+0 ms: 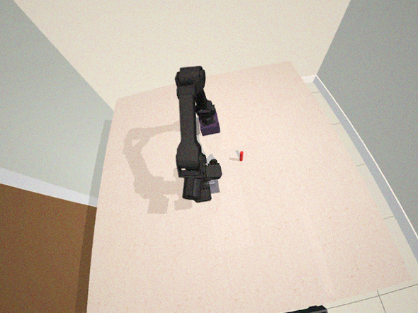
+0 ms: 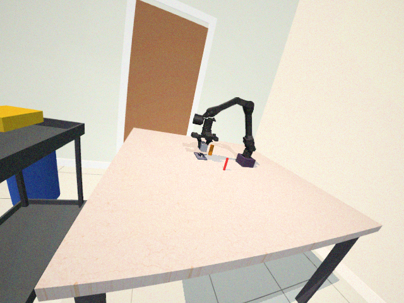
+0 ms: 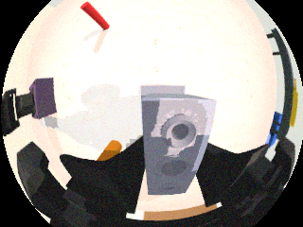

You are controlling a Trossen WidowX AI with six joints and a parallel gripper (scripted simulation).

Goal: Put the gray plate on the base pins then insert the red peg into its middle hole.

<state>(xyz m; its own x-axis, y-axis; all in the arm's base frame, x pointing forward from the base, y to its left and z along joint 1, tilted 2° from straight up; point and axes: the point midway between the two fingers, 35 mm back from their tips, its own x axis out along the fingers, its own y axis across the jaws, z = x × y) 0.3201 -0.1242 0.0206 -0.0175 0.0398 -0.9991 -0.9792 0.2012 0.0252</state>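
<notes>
Right now the gray base is 50 mm below my gripper tip. Round my gripper tip: red peg (200 mm to the left, 70 mm behind, 20 mm below); orange cylinder (110 mm behind, 40 mm to the right, 20 mm below); gray plate (30 mm above).
</notes>
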